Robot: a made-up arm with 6 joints.
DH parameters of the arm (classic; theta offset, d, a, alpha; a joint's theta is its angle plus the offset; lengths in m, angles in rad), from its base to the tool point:
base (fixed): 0.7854 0 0.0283 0
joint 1: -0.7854 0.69 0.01 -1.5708
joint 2: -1.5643 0 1.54 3.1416
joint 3: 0.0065 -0.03 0 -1.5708
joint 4: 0 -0.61 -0.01 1.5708
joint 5: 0 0.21 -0.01 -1.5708
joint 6: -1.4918 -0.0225 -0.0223 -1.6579
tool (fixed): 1.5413 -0.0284 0 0
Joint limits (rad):
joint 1: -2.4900..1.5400
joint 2: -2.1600..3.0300
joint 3: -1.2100..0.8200
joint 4: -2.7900..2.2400
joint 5: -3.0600..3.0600
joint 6: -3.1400..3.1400
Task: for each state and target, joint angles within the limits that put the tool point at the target. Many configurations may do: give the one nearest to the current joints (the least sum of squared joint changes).
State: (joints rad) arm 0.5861 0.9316 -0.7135 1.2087 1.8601 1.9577
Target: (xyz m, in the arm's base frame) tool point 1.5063 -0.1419 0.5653
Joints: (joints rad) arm -0.0660 1.2093 -0.6521 1.1231 1.8527 1.9580
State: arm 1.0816 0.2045 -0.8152 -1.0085 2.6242 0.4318
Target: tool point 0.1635 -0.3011 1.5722
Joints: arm 1.5400 -0.5015 -1.1916 -0.7177 2.6623 0.5434
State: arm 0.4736 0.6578 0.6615 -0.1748 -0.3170 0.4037
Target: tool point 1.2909 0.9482 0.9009
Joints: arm 0.7191 1.0242 0.0469 -0.3668 -0.3316 0.4142
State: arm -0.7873 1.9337 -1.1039 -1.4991 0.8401 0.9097
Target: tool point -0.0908 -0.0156 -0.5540
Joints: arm -0.6824 2.7457 -0.3912 -0.8836 0.9724 0.9569
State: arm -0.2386 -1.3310 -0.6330 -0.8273 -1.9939 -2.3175
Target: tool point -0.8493 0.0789 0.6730
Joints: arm -0.1043 -1.6409 -1.2100 -1.0994 -1.8261 -2.4640
